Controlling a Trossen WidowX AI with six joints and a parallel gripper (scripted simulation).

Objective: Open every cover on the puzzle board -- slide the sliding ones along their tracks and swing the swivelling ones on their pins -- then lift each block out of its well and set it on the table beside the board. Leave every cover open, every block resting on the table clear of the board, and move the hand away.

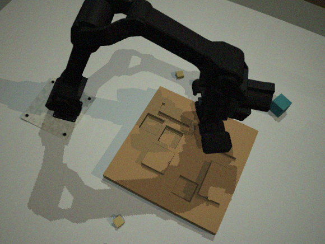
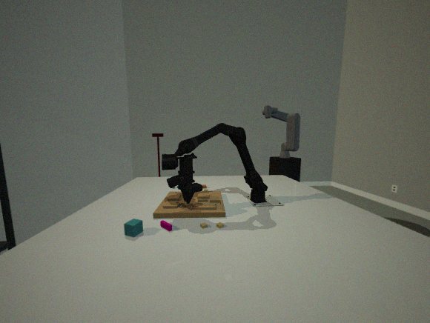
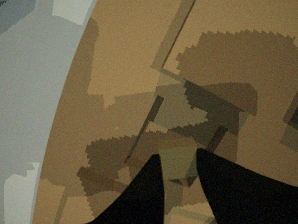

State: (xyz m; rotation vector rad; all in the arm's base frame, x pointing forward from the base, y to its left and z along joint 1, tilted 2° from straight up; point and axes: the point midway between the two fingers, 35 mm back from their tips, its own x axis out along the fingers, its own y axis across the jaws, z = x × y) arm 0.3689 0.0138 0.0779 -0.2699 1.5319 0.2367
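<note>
Right now my gripper tip is 30 mm past the tan puzzle board, 50 mm to the left of it and 20 mm above it. The rest, counted from my gripper tip: teal block: 20 mm behind, 370 mm to the right, 20 mm below; then teal cube: 200 mm ahead, 140 mm to the left, 20 mm below; then magenta bar: 90 mm ahead, 140 mm to the left, 30 mm below.
</note>
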